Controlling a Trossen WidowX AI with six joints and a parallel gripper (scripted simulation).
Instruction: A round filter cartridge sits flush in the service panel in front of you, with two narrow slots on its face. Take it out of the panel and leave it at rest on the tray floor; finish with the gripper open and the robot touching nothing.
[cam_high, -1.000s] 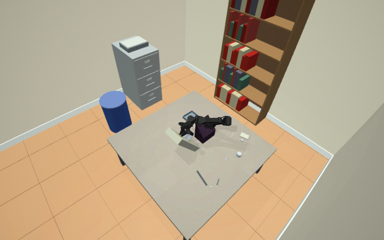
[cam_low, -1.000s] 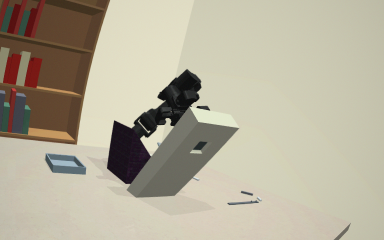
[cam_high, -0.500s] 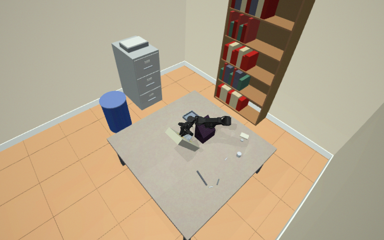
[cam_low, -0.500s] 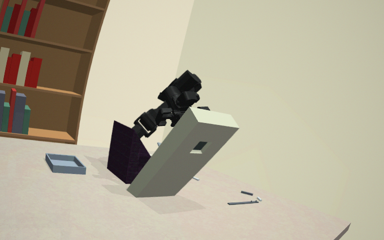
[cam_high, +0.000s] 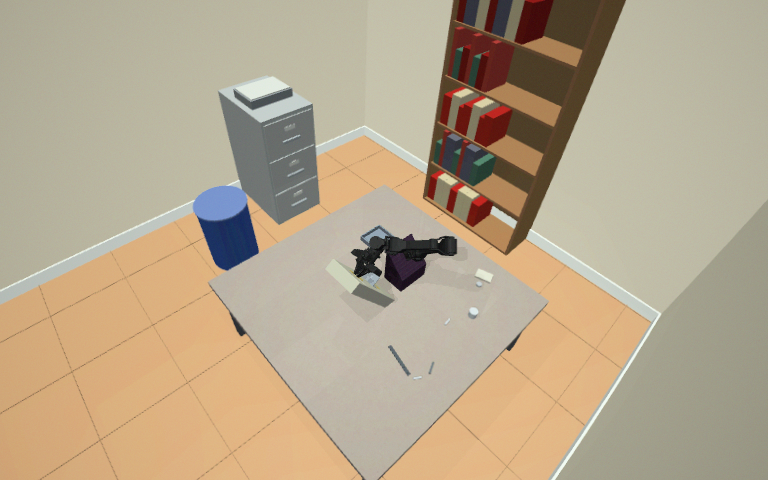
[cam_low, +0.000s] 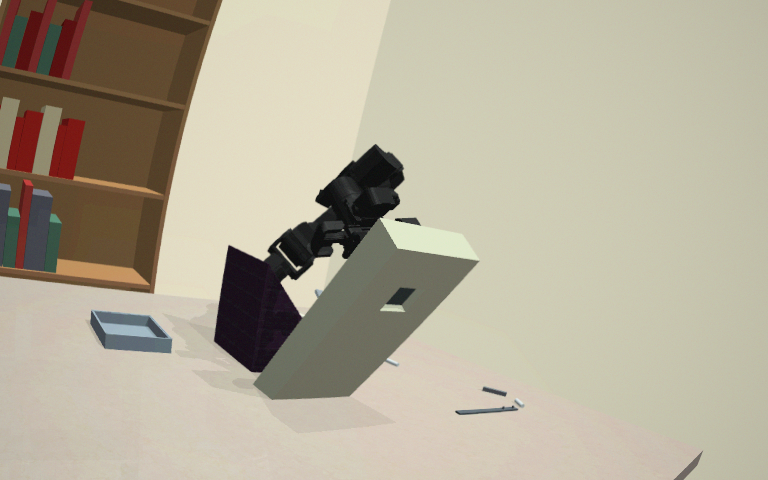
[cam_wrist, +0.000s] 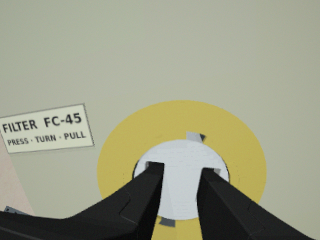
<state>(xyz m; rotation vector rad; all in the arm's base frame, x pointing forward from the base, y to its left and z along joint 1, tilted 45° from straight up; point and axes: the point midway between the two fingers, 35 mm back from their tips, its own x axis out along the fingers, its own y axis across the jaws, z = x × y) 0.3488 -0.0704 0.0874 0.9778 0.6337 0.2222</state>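
Right now the round filter cartridge is 1 cm below my gripper tip and 1 cm ahead of it. Round my gripper tip: cream block: 69 cm behind, 28 cm to the left, 26 cm below; then blue-grey tray: 41 cm behind, 30 cm to the right, 26 cm below.
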